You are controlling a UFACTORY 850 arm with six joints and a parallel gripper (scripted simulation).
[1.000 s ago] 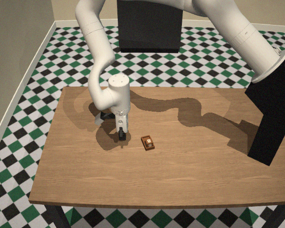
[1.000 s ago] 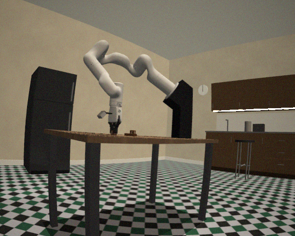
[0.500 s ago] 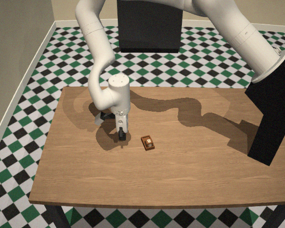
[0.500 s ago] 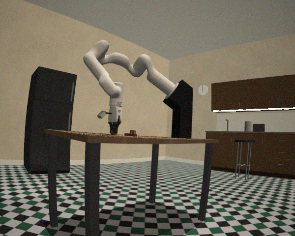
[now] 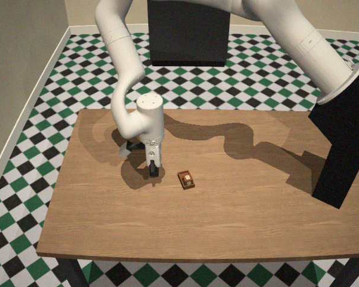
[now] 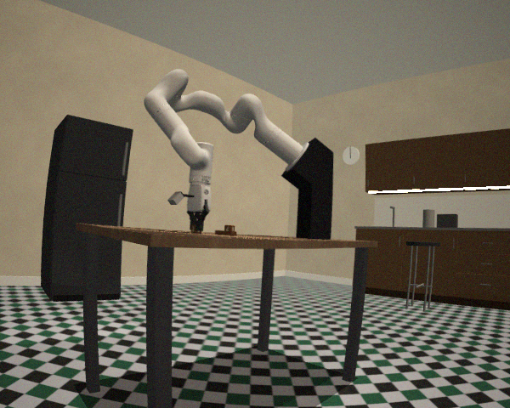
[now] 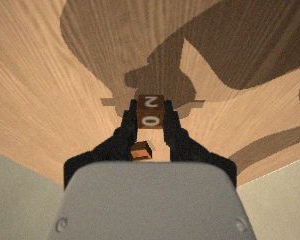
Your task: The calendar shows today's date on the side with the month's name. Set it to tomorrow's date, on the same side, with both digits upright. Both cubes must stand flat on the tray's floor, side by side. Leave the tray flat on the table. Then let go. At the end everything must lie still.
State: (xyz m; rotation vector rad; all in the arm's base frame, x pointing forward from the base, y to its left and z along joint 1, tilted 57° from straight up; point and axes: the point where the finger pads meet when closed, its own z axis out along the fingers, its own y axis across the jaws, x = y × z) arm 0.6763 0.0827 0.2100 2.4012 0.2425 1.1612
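Now: the brown calendar cube 20 mm below my hand.
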